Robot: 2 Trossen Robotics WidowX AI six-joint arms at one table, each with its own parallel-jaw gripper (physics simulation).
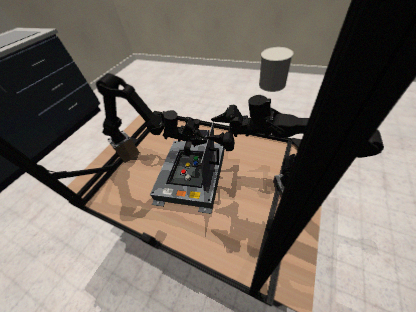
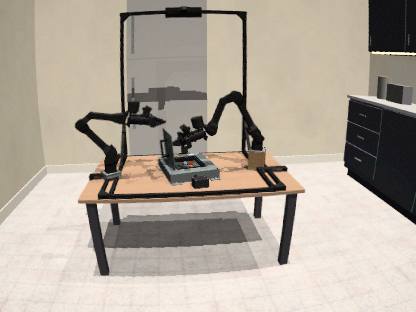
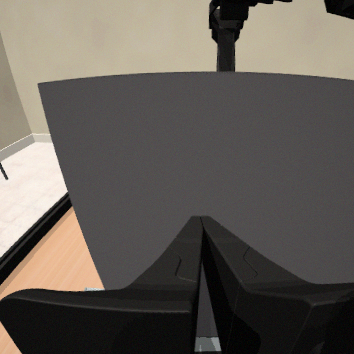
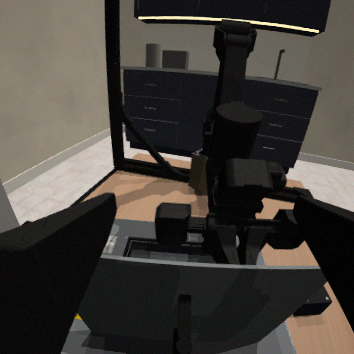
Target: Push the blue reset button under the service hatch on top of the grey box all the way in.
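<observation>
The grey box [image 1: 162, 180] [image 2: 188, 175] [image 4: 134, 228] stands on the table. Its service hatch [image 1: 207, 162] [image 2: 168, 146] [image 3: 165, 145] [image 4: 150, 295] stands steeply raised. The blue reset button [image 1: 195, 163] shows among other buttons in the recess; how deep it sits cannot be told. My left gripper [image 1: 204, 134] [image 2: 175, 143] [image 3: 199, 223] [image 4: 241, 261] is shut and empty, its tips close to the hatch's inner face above the recess; contact cannot be told. My right gripper [image 1: 211, 130] [image 2: 165, 121] is wide open and empty, above and outside the hatch's handle side.
Red [image 1: 183, 171], yellow [image 1: 187, 164], green [image 1: 196, 158] and white [image 1: 188, 177] buttons share the recess. The hatch handle [image 4: 184, 320] faces the right arm. A small black block [image 2: 200, 181] [image 4: 313, 303] stands beside the box. A black frame [image 2: 190, 194] borders the table.
</observation>
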